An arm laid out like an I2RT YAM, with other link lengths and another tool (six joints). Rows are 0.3 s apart.
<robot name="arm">
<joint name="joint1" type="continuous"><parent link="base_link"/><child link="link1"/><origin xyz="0.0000 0.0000 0.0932"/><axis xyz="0 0 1"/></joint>
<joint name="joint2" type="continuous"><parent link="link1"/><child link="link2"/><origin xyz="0.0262 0.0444 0.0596" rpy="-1.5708 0.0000 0.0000"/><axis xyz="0 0 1"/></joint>
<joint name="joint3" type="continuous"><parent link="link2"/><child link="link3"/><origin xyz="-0.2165 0.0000 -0.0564" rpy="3.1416 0.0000 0.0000"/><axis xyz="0 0 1"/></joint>
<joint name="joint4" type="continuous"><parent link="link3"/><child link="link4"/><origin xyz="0.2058 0.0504 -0.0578"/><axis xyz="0 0 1"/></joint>
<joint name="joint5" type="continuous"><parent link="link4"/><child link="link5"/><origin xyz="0.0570 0.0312 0.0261" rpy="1.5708 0.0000 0.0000"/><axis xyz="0 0 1"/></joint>
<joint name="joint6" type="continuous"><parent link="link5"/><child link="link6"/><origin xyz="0.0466 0.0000 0.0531" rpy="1.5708 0.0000 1.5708"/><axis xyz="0 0 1"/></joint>
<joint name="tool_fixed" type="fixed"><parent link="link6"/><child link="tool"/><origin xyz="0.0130 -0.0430 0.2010" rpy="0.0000 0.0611 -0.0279"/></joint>
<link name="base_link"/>
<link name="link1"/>
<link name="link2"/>
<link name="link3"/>
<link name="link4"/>
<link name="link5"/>
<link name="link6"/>
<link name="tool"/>
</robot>
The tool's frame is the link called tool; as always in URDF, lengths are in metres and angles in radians. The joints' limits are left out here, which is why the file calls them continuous.
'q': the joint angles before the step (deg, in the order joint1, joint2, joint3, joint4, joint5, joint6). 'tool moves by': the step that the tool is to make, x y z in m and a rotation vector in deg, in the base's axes. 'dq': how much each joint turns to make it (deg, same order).
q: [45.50 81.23 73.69 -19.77 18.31 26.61]
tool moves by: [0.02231 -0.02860 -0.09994 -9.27 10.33 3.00]
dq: [-10.65 6.75 -4.97 -0.47 -11.11 -8.00]
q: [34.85 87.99 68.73 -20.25 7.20 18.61]
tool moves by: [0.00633 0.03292 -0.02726 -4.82 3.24 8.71]
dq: [-0.64 9.31 7.87 -3.37 -5.54 -7.85]
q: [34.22 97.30 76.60 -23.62 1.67 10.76]
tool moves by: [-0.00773 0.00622 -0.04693 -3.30 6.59 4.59]
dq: [-1.66 6.66 2.77 -3.49 -4.83 -4.06]
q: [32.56 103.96 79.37 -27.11 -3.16 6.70]
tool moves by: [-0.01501 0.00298 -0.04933 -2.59 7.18 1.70]
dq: [0.02 6.74 1.95 -2.69 -2.34 -0.43]
